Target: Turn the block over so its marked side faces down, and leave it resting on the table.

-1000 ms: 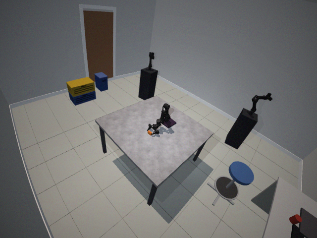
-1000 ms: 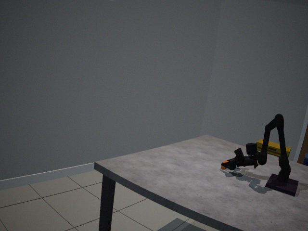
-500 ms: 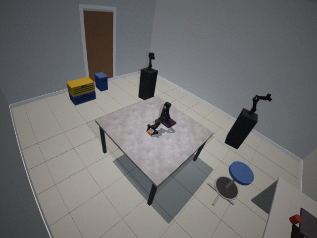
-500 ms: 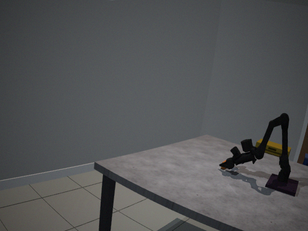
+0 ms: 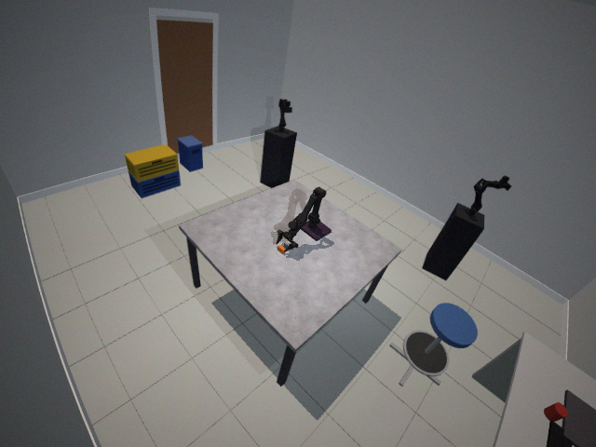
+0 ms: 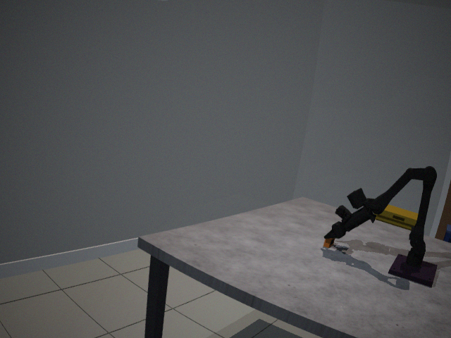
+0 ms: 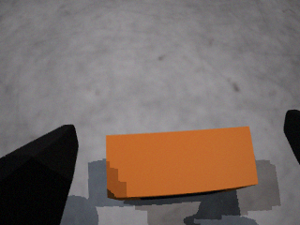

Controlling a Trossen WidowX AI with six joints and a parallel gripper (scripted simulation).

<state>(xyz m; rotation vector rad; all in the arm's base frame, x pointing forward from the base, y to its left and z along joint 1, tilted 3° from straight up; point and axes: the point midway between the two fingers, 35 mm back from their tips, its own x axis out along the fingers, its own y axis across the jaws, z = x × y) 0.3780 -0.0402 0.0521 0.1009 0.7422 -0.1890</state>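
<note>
Now: gripper tip 20 mm past the orange block, 20 mm above it and 10 mm to the right of it.
</note>
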